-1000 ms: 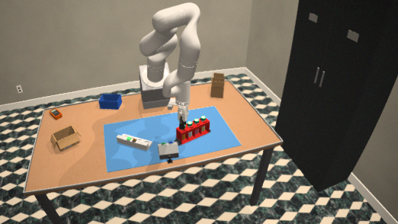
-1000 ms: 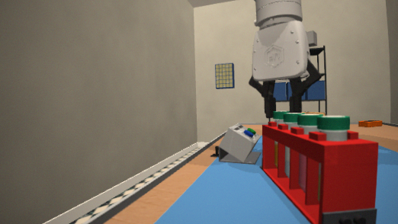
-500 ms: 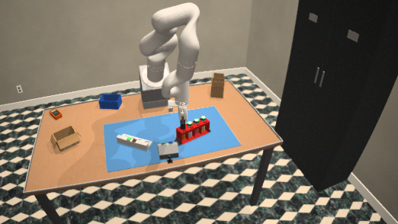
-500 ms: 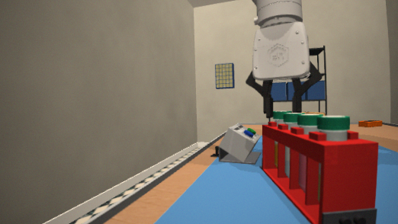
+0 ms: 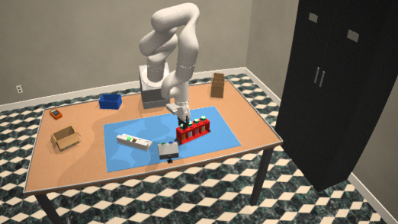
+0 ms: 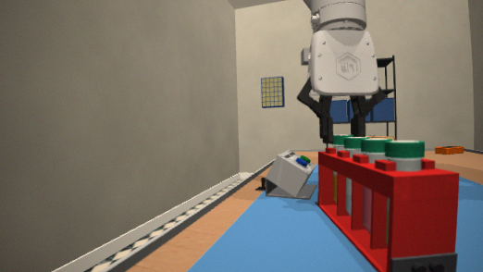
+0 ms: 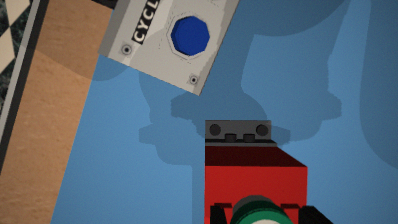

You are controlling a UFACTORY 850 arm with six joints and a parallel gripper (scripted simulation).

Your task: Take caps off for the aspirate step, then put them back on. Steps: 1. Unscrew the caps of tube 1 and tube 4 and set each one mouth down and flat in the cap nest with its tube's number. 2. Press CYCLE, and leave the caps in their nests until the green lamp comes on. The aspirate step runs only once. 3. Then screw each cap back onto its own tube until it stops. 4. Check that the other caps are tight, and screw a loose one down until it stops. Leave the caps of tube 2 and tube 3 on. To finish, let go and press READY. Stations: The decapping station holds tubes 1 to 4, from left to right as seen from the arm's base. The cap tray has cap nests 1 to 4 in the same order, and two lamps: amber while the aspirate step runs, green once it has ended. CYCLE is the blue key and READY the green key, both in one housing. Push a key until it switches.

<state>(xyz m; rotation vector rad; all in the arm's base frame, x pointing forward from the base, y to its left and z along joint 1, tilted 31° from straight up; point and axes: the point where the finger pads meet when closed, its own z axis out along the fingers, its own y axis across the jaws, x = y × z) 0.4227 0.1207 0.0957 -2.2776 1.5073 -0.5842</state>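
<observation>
Now: the tube cap 1 cm below my hand. Also, from my hand: green cap: 6 cm behind, 14 cm to the left, 2 cm below; then key housing: 10 cm ahead, 11 cm to the right, 8 cm below; then blue cycle key: 8 cm ahead, 9 cm to the right, 6 cm below.
</observation>
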